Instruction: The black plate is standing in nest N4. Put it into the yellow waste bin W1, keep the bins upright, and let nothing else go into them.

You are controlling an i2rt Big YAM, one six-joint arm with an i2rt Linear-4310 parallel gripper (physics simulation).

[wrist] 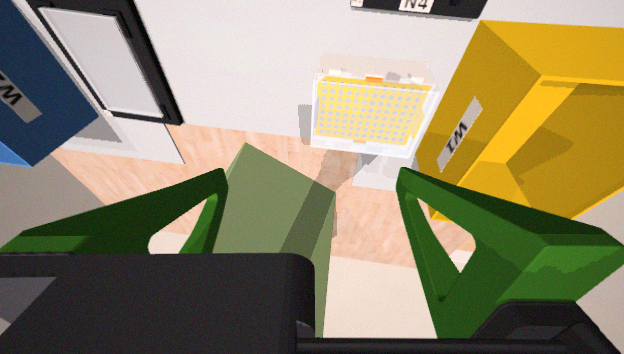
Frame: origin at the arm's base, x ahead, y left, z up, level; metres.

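Where they show: gripper, between the fingertips: (311,177).
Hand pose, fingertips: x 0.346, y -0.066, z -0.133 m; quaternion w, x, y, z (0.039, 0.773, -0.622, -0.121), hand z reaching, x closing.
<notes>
Each offset is from my fingertips to the top centre of the thing. "pt": to the spot under its first point.
Nest N4 @(pt dx +0.057, dy -0.107, dz -0.193 m) (465,10) shows at the top edge as a black strip with its white label; the rest is cut off, and the black plate cannot be made out. The yellow waste bin W1 @(dx -0.024, dy -0.209, dz -0.085 m) (480,65) stands at the right, its label facing the middle of the view. Part of its inside shows, with shadows on the yellow walls; its right side is out of view. My gripper (311,177) is open and empty. Its green fingers reach in from the lower left and lower right, on the near side of the nest, and the right finger overlaps the bin's near edge in the view.
A clear box with a yellow dotted rack @(pt dx -0.033, dy -0.050, dz -0.136 m) (370,112) stands just left of W1. A tall sage-green block (275,200) rises between the fingers, nearer the left one. A black-framed tray with a pale panel @(dx -0.099, dy +0.277, dz -0.185 m) (102,60) lies upper left, beside a blue bin @(pt dx -0.110, dy +0.369, dz -0.182 m) (37,62) at the left edge.
</notes>
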